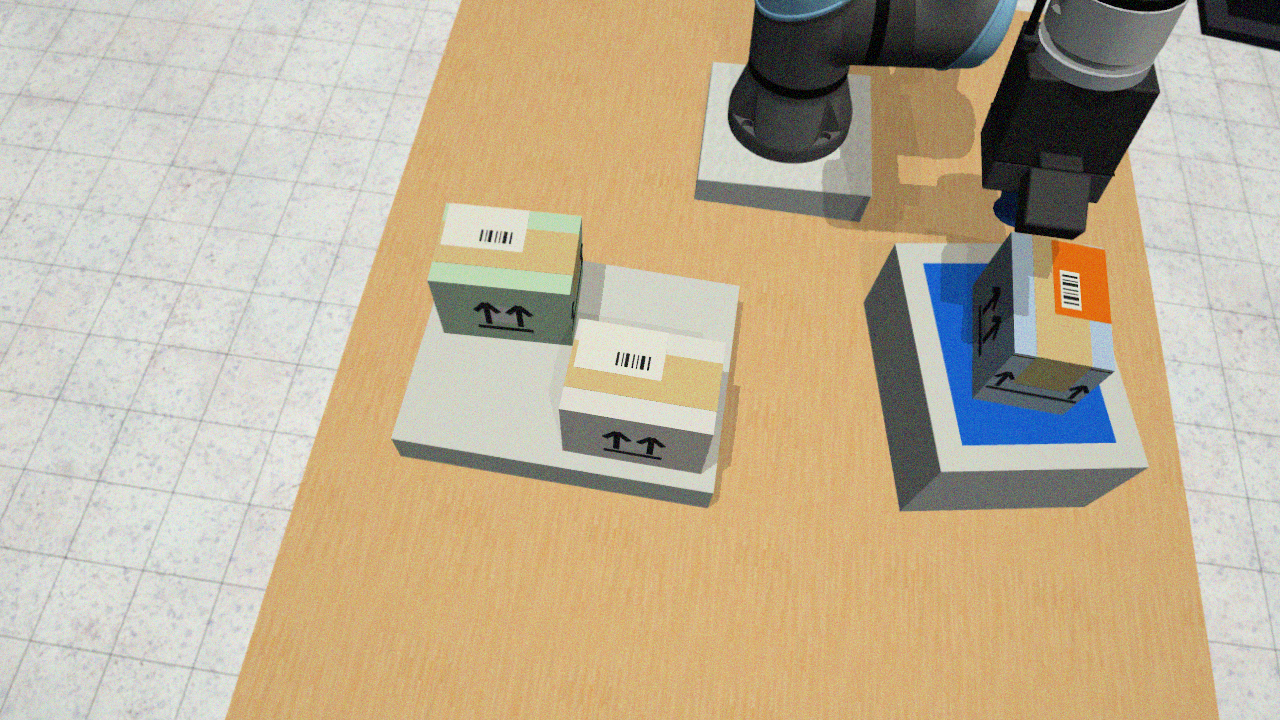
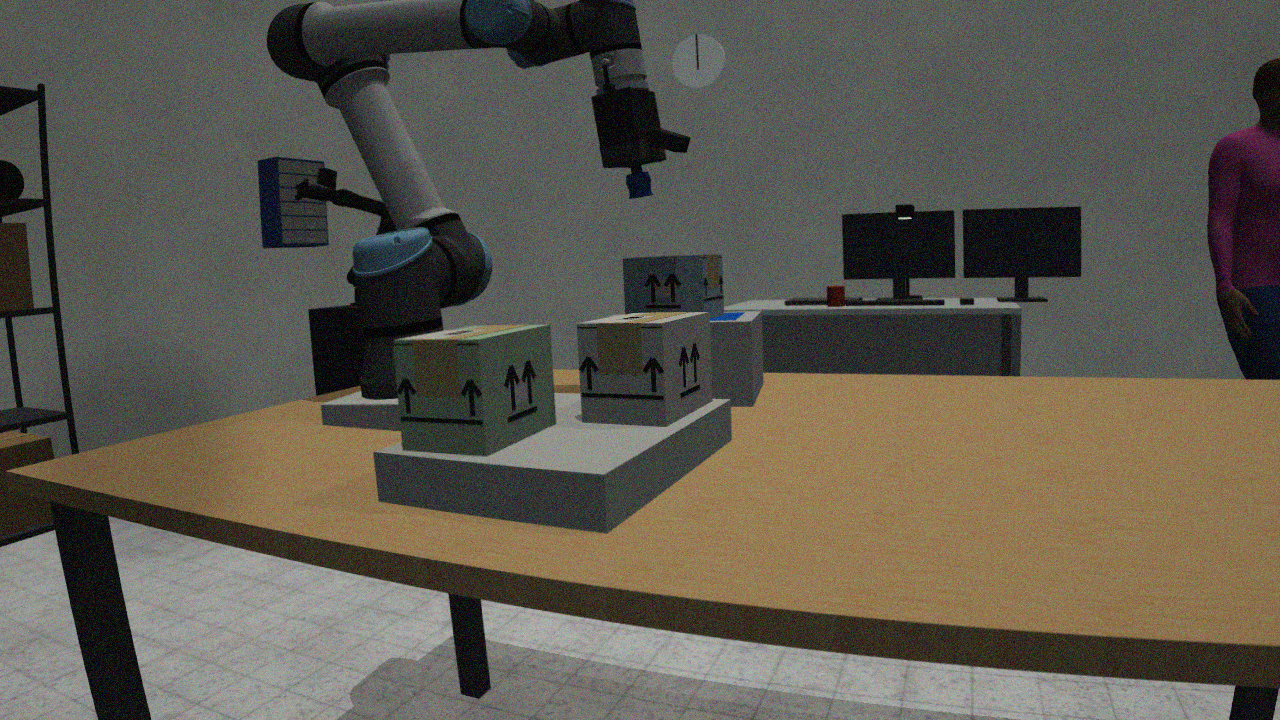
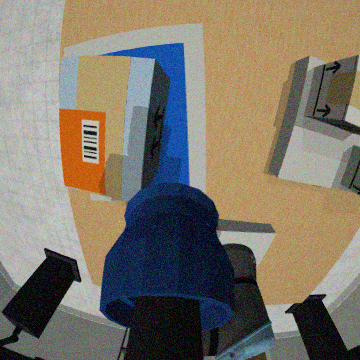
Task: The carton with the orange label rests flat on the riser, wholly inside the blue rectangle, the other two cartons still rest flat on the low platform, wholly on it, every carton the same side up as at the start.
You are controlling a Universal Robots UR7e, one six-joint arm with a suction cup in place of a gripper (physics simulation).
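Frame: origin at the arm's base, x right, y ahead, z up, level; millimetres.
Where they show: hand, its tool point: (image 1: pixel 1016 211) (image 2: pixel 641 196) (image 3: pixel 170 223); arm's base, origin of its link: (image 1: pixel 788 118).
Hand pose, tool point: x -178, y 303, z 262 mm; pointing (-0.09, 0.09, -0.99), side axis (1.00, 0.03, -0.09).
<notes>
Things, the pixels of their top centre, and the offset from my tool point. Level surfaces: height alone.
- carton with the orange label, centre of its top: (image 3: pixel 98 131) (image 1: pixel 1061 298) (image 2: pixel 672 256) dy +9, dx -79, dz -88 mm
- riser, centre of its top: (image 1: pixel 1015 348) (image 3: pixel 133 122) (image 2: pixel 675 317) dy +10, dx -79, dz -182 mm
- blue rectangle, centre of its top: (image 1: pixel 1015 348) (image 3: pixel 133 122) dy +10, dx -79, dz -182 mm
- green carton, centre of its top: (image 2: pixel 475 331) (image 1: pixel 506 247) dy +41, dx +426, dz -152 mm
- white carton, centre of its top: (image 1: pixel 644 374) (image 2: pixel 646 317) dy +141, dx +267, dz -153 mm
- low platform, centre of its top: (image 2: pixel 570 423) (image 1: pixel 574 358) (image 3: pixel 353 138) dy +91, dx +347, dz -254 mm
- table, height of its surface: dz -302 mm
The carton with the orange label (image 1: pixel 1056 313) (image 2: pixel 666 284) (image 3: pixel 107 130) rests flat on the riser (image 1: pixel 1038 457) (image 2: pixel 741 362) (image 3: pixel 197 125), arrows up. Its visible bottom corners lie on the blue rectangle (image 1: pixel 957 358) (image 3: pixel 177 100), slightly turned to it; its far right corner is hidden. My suction cup (image 1: pixel 1004 210) (image 2: pixel 639 186) (image 3: pixel 171 195) hangs above and apart from the carton, off and holding nothing. The green carton (image 1: pixel 505 295) (image 2: pixel 474 394) (image 3: pixel 353 170) and the white carton (image 1: pixel 640 402) (image 2: pixel 644 371) (image 3: pixel 340 90) rest flat on the low platform (image 1: pixel 474 394) (image 2: pixel 501 492) (image 3: pixel 307 155), arrows up.
The robot base stands on a pale plate (image 1: pixel 725 161) (image 2: pixel 349 411) behind and between platform and riser. A desk (image 2: pixel 895 344) with monitors, a shelf rack (image 2: pixel 51 268) and a person (image 2: pixel 1253 214) stand beyond the table (image 1: pixel 626 608) (image 2: pixel 939 501).
</notes>
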